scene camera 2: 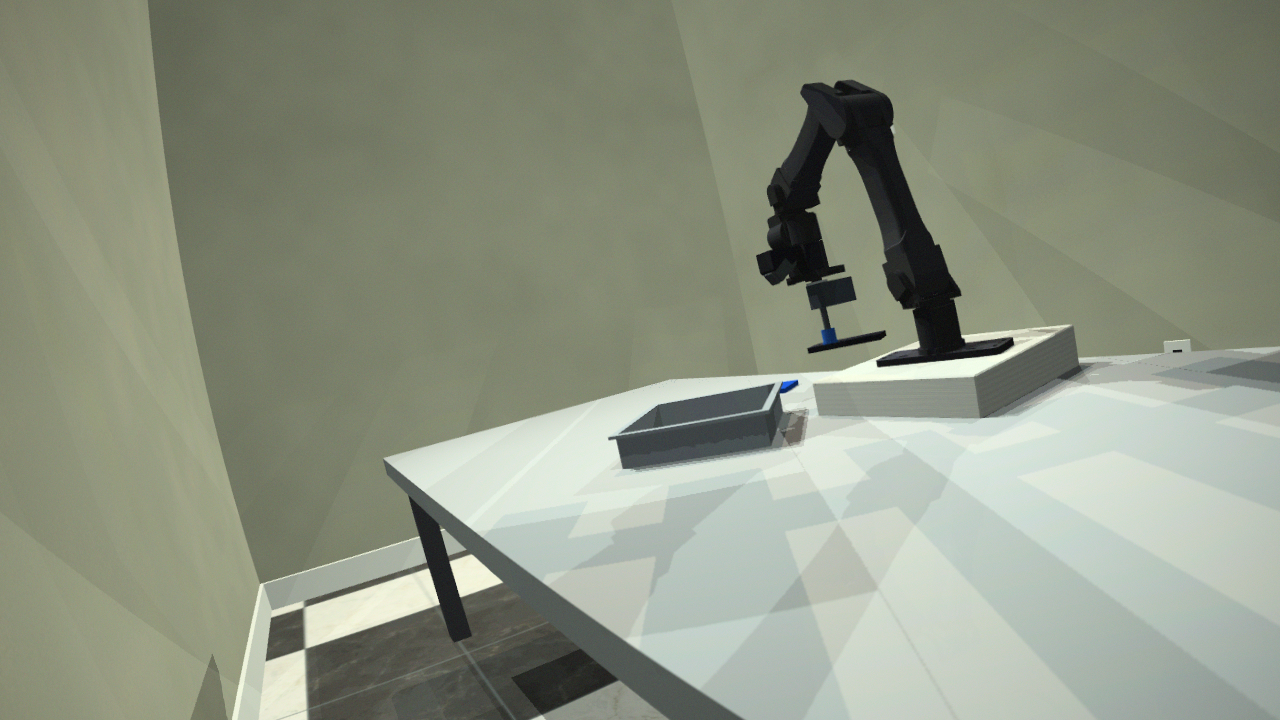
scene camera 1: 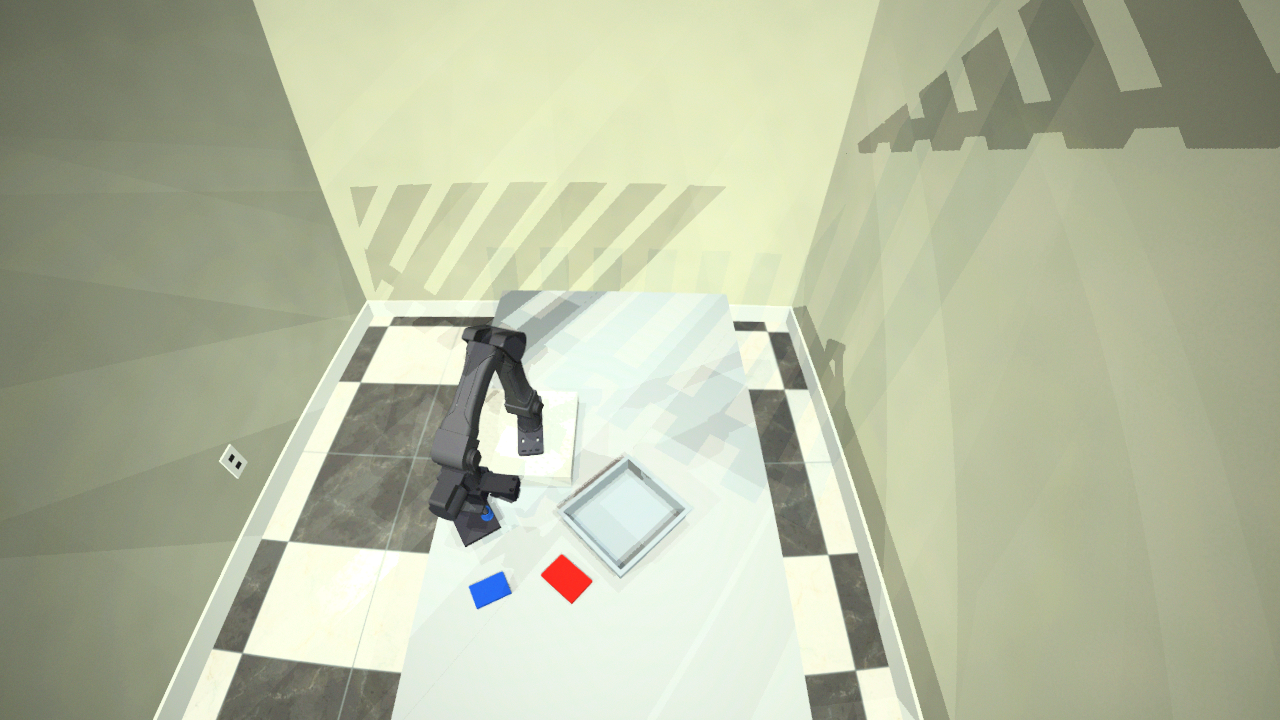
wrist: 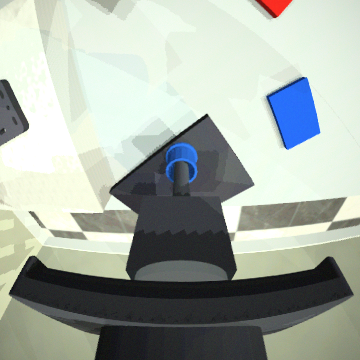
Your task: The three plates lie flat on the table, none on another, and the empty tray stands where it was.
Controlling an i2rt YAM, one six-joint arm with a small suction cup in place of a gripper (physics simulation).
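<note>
My gripper, a blue suction cup, is shut on the black plate. It holds the plate near level, well above the table's left part in scene camera 1. The blue plate lies flat on the table. The red plate lies flat to its right in scene camera 1; the two are apart. The grey tray stands on the table, right of the held plate in scene camera 1, and its inside is empty there.
The arm's base stands on a pale block behind the held plate in scene camera 1. The table's left edge runs close beside the held plate in that view, with the tiled floor beyond it.
</note>
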